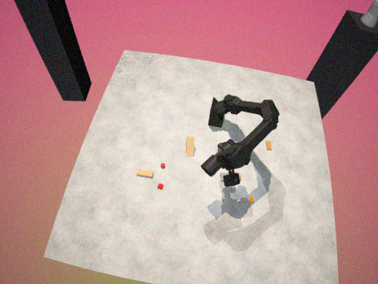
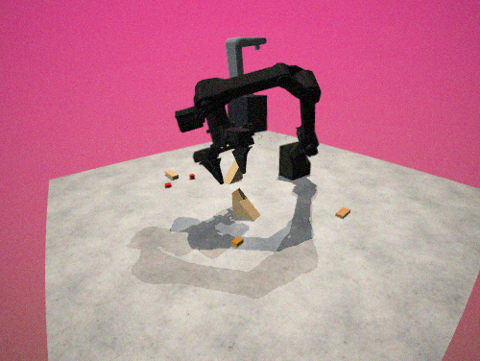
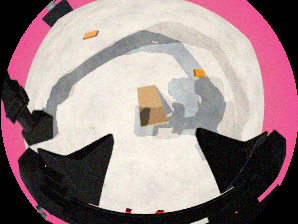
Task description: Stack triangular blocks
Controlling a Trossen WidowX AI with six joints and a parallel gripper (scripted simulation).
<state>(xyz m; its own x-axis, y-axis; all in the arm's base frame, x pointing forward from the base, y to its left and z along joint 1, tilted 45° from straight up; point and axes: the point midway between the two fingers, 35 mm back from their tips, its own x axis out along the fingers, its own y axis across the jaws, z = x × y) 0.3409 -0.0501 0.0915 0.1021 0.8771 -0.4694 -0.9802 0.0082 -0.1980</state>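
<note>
The tan triangular block is 8 cm below my gripper tip and 2 cm to the left of it. The rest, counted from my gripper tip: small orange cube 12 cm to the left, 10 cm below, 10 cm ahead.
</note>
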